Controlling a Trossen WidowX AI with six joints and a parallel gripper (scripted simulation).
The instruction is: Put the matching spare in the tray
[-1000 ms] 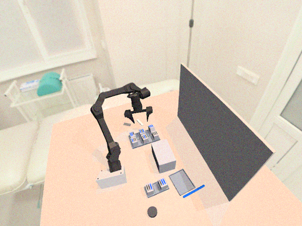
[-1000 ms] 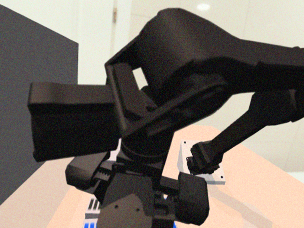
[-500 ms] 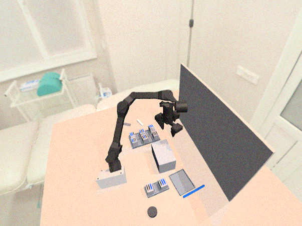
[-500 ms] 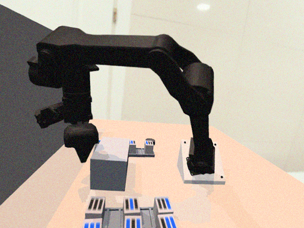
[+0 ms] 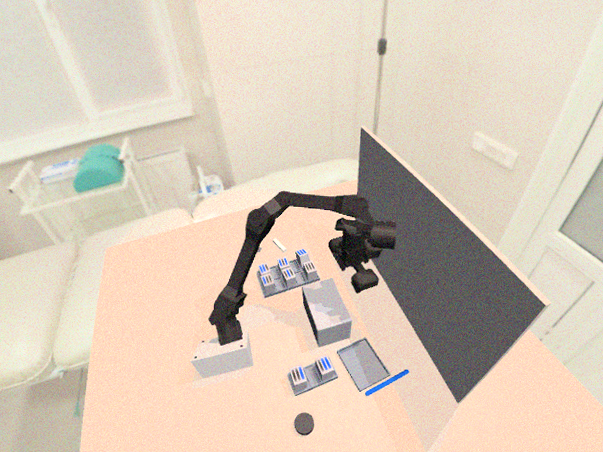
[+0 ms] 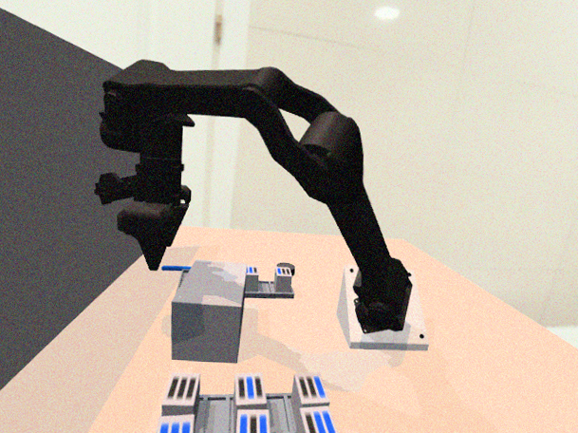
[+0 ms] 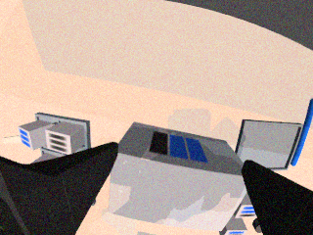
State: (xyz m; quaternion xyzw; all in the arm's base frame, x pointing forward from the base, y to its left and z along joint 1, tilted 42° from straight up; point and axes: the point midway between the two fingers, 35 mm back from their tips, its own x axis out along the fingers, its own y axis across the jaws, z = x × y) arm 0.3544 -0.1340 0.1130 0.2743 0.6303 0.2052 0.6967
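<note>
The grey spare block lies 20 cm behind my gripper tip, 24 cm to the left of it and 10 cm below it. Round my gripper tip: grey mounted unit 8 cm behind, 9 cm below; flat grey tray 5 cm behind, 18 cm to the right, 14 cm below; tall grey panel 16 cm ahead, 4 cm to the right, 8 cm above.
</note>
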